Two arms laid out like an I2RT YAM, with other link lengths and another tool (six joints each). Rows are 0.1 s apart.
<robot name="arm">
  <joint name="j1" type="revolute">
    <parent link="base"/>
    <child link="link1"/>
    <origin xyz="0 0 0.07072"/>
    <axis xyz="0 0 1"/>
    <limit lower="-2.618" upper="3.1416"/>
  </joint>
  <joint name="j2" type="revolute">
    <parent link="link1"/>
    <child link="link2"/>
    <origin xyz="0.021 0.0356 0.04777"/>
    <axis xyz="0 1 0"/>
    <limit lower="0" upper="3.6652"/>
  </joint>
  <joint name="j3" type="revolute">
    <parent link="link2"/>
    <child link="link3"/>
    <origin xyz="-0.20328 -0.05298 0"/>
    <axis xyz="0 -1 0"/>
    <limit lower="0" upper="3.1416"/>
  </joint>
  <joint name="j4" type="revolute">
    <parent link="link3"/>
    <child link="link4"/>
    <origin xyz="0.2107 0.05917 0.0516"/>
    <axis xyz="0 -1 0"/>
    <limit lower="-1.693" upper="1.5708"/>
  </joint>
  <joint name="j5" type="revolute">
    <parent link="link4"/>
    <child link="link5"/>
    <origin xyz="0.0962 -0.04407 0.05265"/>
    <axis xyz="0 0 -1"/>
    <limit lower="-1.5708" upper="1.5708"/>
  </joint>
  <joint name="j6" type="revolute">
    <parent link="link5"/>
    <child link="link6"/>
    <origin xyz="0.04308 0 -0.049"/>
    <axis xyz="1 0 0"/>
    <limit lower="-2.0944" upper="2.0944"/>
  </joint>
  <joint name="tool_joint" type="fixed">
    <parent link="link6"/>
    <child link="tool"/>
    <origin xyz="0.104 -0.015 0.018" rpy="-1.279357 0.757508 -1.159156"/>
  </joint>
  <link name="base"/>
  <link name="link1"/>
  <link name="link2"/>
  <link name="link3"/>
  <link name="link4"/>
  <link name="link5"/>
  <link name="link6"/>
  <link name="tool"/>
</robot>
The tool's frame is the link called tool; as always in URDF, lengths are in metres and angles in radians.
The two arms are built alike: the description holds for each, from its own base.
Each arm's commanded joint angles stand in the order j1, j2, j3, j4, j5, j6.
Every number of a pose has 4 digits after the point. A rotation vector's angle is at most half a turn.
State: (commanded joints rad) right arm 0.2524 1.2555 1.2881 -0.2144 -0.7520 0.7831; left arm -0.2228 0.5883 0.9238 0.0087 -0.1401 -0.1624
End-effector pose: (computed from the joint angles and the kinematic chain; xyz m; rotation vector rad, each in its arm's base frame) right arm 0.3514 0.1744 0.3362 -0.5969 1.3488 0.9132; left arm 0.2502 -0.0500 0.4540 -0.6731 0.8863 -0.8011
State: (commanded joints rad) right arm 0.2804 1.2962 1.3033 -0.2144 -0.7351 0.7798; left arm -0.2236 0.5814 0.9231 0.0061 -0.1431 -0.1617
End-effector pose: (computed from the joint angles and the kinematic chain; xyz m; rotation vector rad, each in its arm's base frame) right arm 0.3564 0.1849 0.3276 -0.6062 1.3715 0.9241; left arm 0.2484 -0.0494 0.4547 -0.6735 0.8820 -0.8006
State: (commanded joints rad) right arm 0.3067 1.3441 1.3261 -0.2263 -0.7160 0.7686; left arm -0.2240 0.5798 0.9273 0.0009 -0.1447 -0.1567
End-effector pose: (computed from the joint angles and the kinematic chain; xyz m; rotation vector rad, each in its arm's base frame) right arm 0.3622 0.1952 0.3165 -0.6192 1.4026 0.9289; left arm 0.2475 -0.0492 0.4556 -0.6707 0.8816 -0.7963
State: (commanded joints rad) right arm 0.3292 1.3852 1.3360 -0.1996 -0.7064 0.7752; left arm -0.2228 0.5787 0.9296 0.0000 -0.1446 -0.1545
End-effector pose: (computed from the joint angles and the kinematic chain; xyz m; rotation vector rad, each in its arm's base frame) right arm 0.3677 0.2053 0.3103 -0.6249 1.4086 0.9420; left arm 0.2468 -0.0487 0.4565 -0.6689 0.8791 -0.7946
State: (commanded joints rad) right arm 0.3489 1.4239 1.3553 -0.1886 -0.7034 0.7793; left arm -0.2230 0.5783 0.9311 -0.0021 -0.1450 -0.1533
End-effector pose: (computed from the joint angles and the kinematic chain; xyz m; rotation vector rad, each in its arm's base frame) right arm 0.3715 0.2150 0.3055 -0.6338 1.4163 0.9585; left arm 0.2465 -0.0487 0.4568 -0.6683 0.8793 -0.7936
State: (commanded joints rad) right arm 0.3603 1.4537 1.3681 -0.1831 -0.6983 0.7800; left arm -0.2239 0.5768 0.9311 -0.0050 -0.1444 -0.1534
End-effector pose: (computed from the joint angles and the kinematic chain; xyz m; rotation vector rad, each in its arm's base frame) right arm 0.3752 0.2209 0.3000 -0.6379 1.4274 0.9651; left arm 0.2463 -0.0490 0.4565 -0.6679 0.8813 -0.7943
